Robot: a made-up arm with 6 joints.
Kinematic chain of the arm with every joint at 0, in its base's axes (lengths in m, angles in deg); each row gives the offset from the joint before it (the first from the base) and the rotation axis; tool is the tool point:
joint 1: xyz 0 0 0.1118 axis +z
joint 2: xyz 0 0.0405 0 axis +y
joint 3: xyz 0 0 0.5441 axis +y
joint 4: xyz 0 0 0.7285 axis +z
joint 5: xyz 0 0 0 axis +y
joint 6: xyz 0 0 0.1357 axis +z
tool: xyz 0 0 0
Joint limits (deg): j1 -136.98..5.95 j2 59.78..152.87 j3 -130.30..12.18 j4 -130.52..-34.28 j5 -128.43..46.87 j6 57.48..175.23
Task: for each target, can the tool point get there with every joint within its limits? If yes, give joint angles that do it. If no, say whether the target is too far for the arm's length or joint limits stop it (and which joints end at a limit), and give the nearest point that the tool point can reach.
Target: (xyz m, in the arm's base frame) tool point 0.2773 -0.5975 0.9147
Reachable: yes | joints -70.51 95.46 -87.34 -70.21 -9.71 129.88
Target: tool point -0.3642 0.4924 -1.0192
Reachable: no: joint limits stop it (at a limit: joint 1, joint 2, joint 3, joint 5) | nearest point -0.3220 -0.2465 -1.1810 | short by 0.758 m
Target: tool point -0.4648 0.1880 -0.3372
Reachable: no: joint limits stop it (at a limit: joint 1, joint 2, joint 3, joint 4, joint 5) | nearest point -0.2344 -0.3560 0.2561 | short by 0.837 m
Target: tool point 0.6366 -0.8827 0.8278
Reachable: yes | joints -59.70 83.02 -41.88 -73.89 -29.32 128.83
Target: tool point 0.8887 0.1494 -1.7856
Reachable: no: too far | nearest point 0.6027 0.1013 -1.1574 | short by 0.692 m
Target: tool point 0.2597 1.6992 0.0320
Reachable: no: too far | nearest point 0.0526 0.3439 0.5887 | short by 1.480 m
